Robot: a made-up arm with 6 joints. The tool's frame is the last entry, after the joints. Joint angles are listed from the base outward.
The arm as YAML. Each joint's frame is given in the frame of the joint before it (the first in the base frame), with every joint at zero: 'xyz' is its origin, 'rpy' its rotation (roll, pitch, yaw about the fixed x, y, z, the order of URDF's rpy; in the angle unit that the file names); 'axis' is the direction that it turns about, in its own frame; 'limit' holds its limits. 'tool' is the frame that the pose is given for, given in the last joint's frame.
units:
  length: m
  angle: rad
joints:
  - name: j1
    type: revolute
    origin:
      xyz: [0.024, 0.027, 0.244]
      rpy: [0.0, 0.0, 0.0]
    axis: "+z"
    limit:
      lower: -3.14
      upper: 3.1
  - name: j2
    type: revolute
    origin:
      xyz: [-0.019, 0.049, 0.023]
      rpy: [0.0, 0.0, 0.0]
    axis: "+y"
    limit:
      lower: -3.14
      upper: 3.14
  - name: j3
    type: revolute
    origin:
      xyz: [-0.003, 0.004, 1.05]
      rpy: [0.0, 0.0, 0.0]
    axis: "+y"
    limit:
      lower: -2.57
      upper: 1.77
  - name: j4
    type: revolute
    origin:
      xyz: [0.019, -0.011, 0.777]
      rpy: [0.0, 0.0, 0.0]
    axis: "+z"
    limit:
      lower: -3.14
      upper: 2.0
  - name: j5
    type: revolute
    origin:
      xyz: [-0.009, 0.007, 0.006]
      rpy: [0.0, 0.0, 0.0]
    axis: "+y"
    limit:
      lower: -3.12
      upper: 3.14
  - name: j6
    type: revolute
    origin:
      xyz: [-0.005, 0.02, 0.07]
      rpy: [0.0, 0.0, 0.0]
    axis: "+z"
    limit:
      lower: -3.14
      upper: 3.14
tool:
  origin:
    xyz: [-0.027, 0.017, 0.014]
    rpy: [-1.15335, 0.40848, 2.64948]
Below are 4 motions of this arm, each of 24 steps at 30 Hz.
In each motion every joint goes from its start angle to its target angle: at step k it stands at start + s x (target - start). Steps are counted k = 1, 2, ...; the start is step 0. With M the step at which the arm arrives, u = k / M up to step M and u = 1 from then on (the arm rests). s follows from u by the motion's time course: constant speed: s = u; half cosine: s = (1 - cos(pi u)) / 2; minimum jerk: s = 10 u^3 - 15 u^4 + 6 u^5.
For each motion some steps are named. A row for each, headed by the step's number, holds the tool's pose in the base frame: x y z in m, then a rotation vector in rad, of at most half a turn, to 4 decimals.
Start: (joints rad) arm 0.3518 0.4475 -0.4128 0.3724 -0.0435 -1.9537
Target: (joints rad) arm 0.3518 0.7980 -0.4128 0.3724 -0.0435 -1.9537
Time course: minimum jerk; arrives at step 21
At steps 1, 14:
1: 0.4382 0.2723 2.0817 -1.2072 -0.5293 1.4576
14: 0.8859 0.4366 1.8783 -1.0695 -0.2855 1.6255

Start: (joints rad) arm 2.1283 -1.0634 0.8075 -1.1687 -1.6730 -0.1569
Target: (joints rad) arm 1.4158 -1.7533 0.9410 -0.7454 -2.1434 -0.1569
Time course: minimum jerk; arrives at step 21
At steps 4, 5, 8, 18, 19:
4: 0.4674 -1.0314 1.4632 1.5915 2.1690 -0.2649
5: 0.4514 -1.0699 1.4307 1.6305 2.1698 -0.2279
8: 0.3446 -1.2390 1.2656 1.8176 2.1473 -0.0311
18: -0.3117 -1.5036 0.5911 2.3385 1.6670 0.8629
19: -0.3288 -1.5020 0.5750 2.3449 1.6489 0.8849

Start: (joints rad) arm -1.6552 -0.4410 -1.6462 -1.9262 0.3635 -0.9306
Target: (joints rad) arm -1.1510 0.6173 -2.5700 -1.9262 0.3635 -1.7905
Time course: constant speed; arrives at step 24
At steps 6, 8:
6: -0.0150 1.0268 0.9594 -1.4914 -1.0351 -1.8553
8: -0.0514 0.9353 0.9802 -1.3651 -1.0624 -1.8568

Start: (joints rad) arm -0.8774 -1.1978 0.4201 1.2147 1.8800 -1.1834
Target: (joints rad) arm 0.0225 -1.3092 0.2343 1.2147 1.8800 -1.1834
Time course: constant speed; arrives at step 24
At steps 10, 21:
10: -1.3294 0.9176 1.0619 -0.8001 1.1280 2.0426
21: -1.6453 0.3069 0.9249 -1.2522 0.9939 2.2597

